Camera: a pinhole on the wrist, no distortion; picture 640 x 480 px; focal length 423.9 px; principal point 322.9 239.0 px. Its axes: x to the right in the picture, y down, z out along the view. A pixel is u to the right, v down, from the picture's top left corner.
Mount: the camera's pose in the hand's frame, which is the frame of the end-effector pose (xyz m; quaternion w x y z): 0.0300 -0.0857 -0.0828 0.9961 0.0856 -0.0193 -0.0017
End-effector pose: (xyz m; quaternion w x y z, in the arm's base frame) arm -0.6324 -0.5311 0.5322 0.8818 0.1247 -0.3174 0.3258
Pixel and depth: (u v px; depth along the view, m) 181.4 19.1 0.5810
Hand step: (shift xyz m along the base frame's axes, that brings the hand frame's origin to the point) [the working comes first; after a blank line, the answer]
In the camera's frame: -0.1939 -0.3014 0.5810

-0.0011 -0.6395 0.2046
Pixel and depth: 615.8 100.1 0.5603
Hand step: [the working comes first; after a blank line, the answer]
In the camera's frame: 0.3871 -0.1836 0.5603

0.2536 -0.2732 0.5956
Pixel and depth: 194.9 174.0 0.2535
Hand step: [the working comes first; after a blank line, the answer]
In the camera's frame: -0.0765 -0.0389 0.2535

0.0007 -0.2211 0.0824
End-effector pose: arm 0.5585 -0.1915 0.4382 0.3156 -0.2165 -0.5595 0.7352
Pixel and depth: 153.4 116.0 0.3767
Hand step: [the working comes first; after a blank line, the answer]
In the camera's frame: -0.1506 -0.1093 0.3767

-0.0246 -0.2315 0.3154
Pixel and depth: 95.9 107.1 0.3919
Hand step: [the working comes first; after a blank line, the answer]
In the camera's frame: -0.2099 -0.1219 0.3919

0.0138 -0.2784 0.3303
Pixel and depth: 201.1 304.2 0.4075
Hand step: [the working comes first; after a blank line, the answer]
In the camera's frame: -0.1171 0.0627 0.4075

-0.1248 -0.2791 0.1762
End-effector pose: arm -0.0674 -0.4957 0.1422 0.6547 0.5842 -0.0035 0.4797
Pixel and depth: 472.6 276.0 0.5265
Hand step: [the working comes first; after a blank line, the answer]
In the camera's frame: 0.1859 0.0460 0.5265

0.4390 -0.2054 0.1533
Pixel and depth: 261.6 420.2 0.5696
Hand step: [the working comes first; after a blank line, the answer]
In the camera's frame: -0.0824 0.2435 0.5696

0.2105 -0.4514 0.1658
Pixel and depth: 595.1 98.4 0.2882
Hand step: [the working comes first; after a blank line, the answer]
In the camera's frame: 0.1851 -0.0956 0.2882

0.3621 0.0127 0.0006
